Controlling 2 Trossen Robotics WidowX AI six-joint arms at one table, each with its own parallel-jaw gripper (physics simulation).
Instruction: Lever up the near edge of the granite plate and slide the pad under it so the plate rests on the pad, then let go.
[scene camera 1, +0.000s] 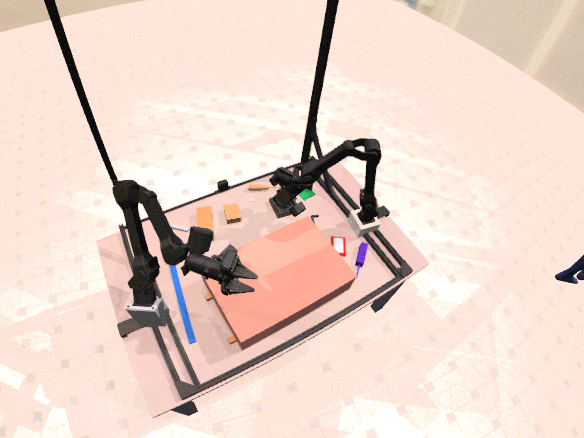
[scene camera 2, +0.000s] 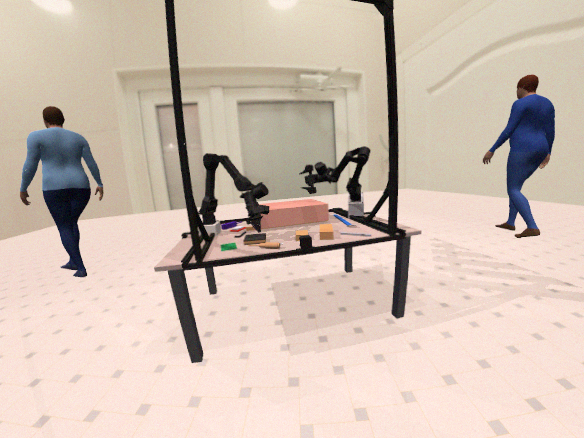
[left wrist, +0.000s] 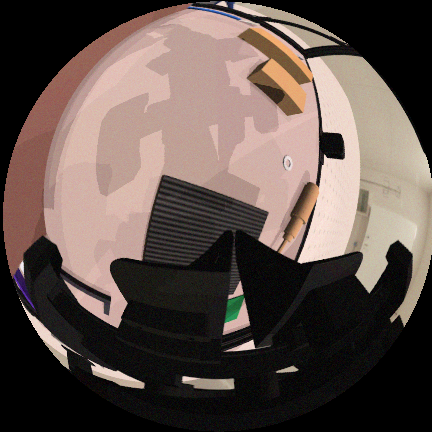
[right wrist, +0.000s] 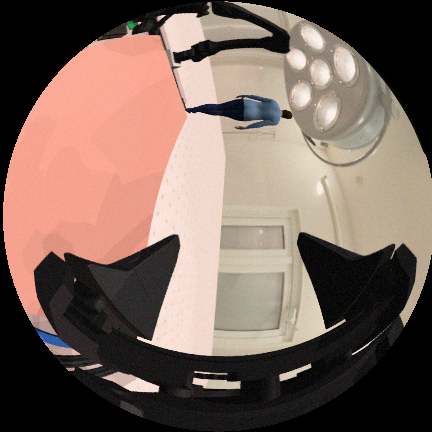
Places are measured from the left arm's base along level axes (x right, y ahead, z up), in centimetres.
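Where they show: left gripper, fingertip midpoint: (scene camera 2: 259, 232) (left wrist: 232, 235); right gripper, fingertip midpoint: (scene camera 1: 256, 284) (scene camera 2: 300, 181) (right wrist: 241, 239); left arm's base, origin of the base link: (scene camera 1: 365, 217) (scene camera 2: 209, 223) (right wrist: 176, 57); right arm's base, origin of the base link: (scene camera 1: 144, 302) (scene camera 2: 355, 197).
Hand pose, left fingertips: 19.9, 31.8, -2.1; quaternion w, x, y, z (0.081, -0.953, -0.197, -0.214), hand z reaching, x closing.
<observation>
Each offset is from my left fingertips to the centre of the thing, as dx, dy, dz. "spot": to the spot under its first point.
The granite plate {-35.7, +13.5, +2.8} (scene camera 1: 295, 265) (scene camera 2: 295, 214) (left wrist: 22, 135) (right wrist: 95, 150) is a large salmon slab in the table's middle. Small orange pieces (scene camera 1: 208, 297) stick out from under its left end in scene camera 1. The pad {-0.1, -2.6, -3.1} (scene camera 1: 275, 207) (scene camera 2: 255, 239) (left wrist: 185, 220) is a dark ribbed block lying flat on the table, apart from the plate. My left gripper (scene camera 1: 287, 204) (scene camera 2: 258, 228) (left wrist: 232, 235) points down over the pad; its fingertips meet with nothing visible between them. My right gripper (scene camera 1: 254, 283) (scene camera 2: 303, 180) (right wrist: 241, 239) is open and empty, above the plate.
Two orange blocks {-1.1, +32.7, -2.3} (scene camera 1: 204, 217) {+1.3, +20.4, -2.7} (scene camera 1: 232, 213), a screwdriver {+11.9, +2.5, -2.9} (scene camera 1: 257, 187) and a green square {spot: +3.8, -14.9, -4.0} (scene camera 1: 306, 194) lie near the pad's side. A hex key {-13.3, -12.7, -3.8} (scene camera 1: 314, 217), a red-white card {-26.2, -16.8, -3.5} (scene camera 1: 338, 245), a purple tool {-35.8, -22.1, -2.7} (scene camera 1: 362, 254) and a blue bar {-29.0, +48.7, -3.2} (scene camera 1: 182, 305) lie around the plate.
</observation>
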